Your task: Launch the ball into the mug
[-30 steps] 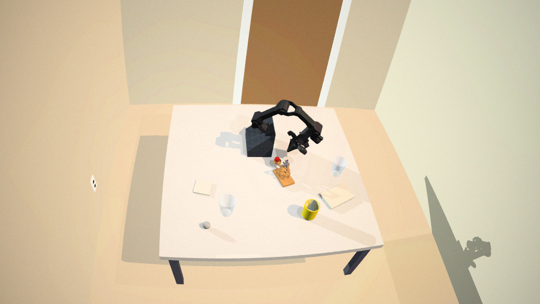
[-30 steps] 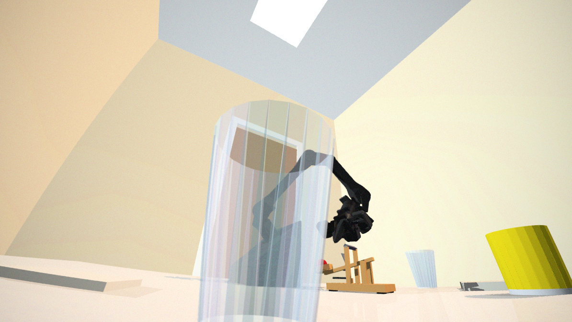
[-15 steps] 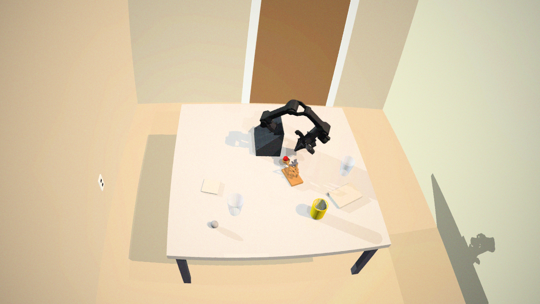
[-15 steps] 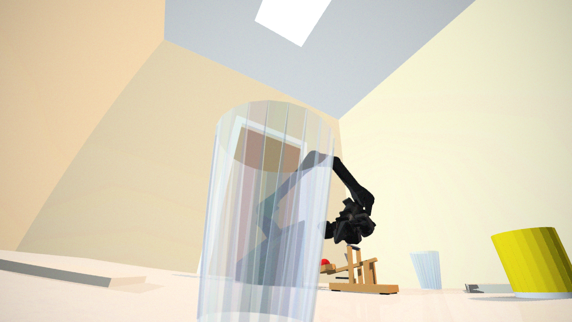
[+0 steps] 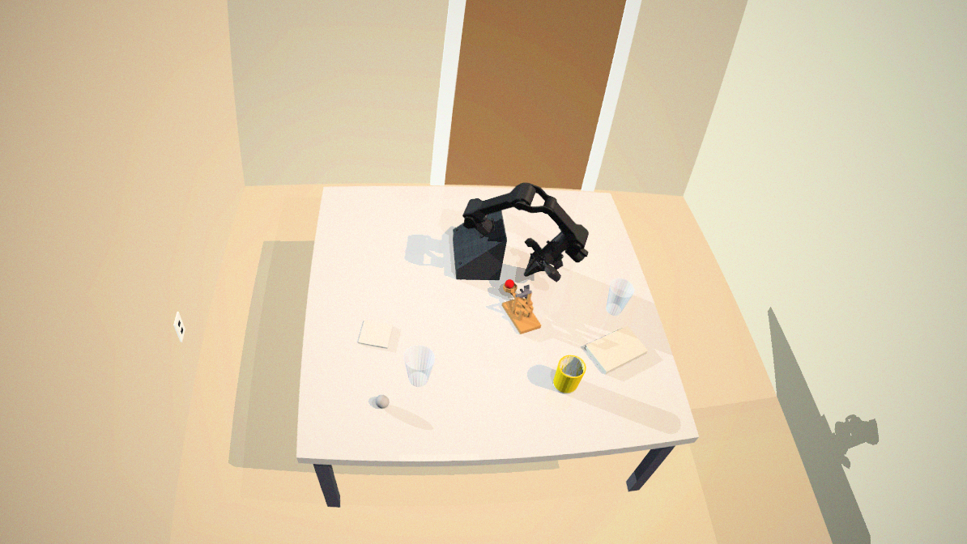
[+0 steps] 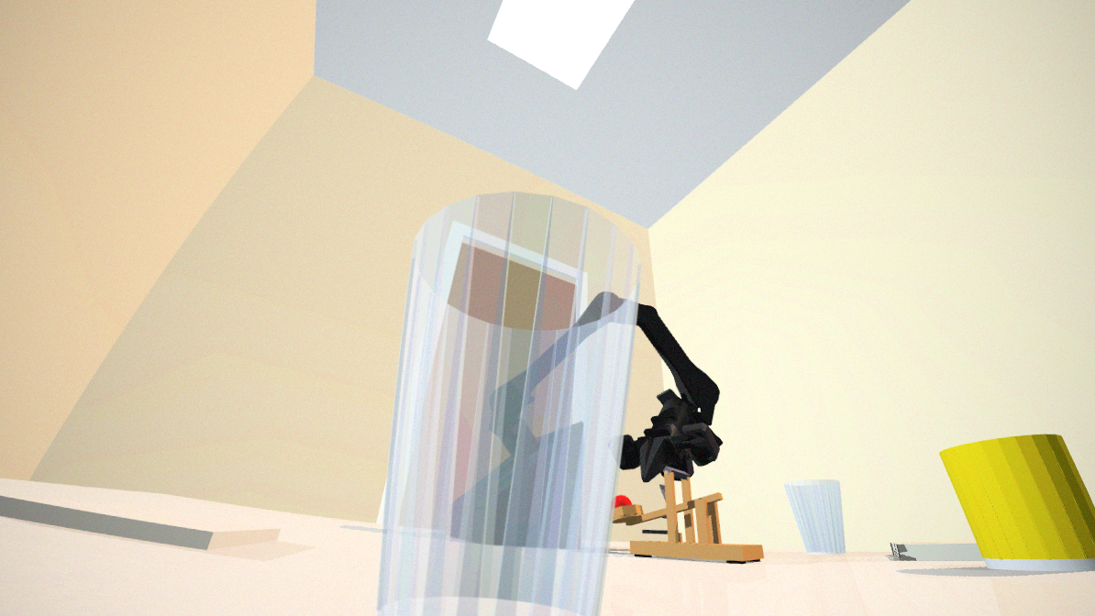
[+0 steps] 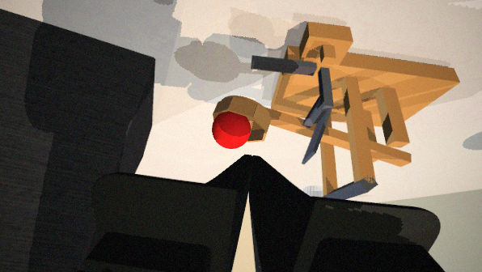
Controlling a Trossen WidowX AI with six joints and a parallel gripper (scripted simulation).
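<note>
Right now the red ball is 5 cm to the right of my gripper tip and 4 cm below it. Also, from my gripper tip: board 32 cm to the left, 26 cm ahead, 9 cm below; wooden catapult 6 cm ahead, 5 cm below, 1 cm to the right; yellow mug 39 cm ahead, 11 cm to the left, 7 cm below.
</note>
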